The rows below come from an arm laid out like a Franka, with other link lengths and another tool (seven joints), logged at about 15 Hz.
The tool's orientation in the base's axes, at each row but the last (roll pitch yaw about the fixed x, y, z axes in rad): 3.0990 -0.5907 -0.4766; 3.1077 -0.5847 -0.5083; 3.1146 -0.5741 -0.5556; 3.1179 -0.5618 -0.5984; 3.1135 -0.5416 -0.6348; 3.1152 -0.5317 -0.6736
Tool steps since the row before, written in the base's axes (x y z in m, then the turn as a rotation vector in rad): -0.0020 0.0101 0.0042 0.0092 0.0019 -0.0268; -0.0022 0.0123 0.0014 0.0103 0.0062 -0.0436; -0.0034 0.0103 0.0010 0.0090 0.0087 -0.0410; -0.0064 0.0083 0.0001 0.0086 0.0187 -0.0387; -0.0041 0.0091 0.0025 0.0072 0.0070 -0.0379; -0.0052 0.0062 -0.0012 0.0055 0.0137 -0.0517
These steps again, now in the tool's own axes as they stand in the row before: -0.0030 -0.0077 -0.0074 -0.0089 -0.0070 0.0261; -0.0058 -0.0095 -0.0059 -0.0191 -0.0118 0.0393; -0.0064 -0.0068 -0.0055 -0.0197 -0.0131 0.0357; -0.0084 -0.0031 -0.0055 -0.0235 -0.0210 0.0304; -0.0062 -0.0047 -0.0068 -0.0181 -0.0108 0.0330; -0.0074 -0.0015 -0.0030 -0.0299 -0.0153 0.0420
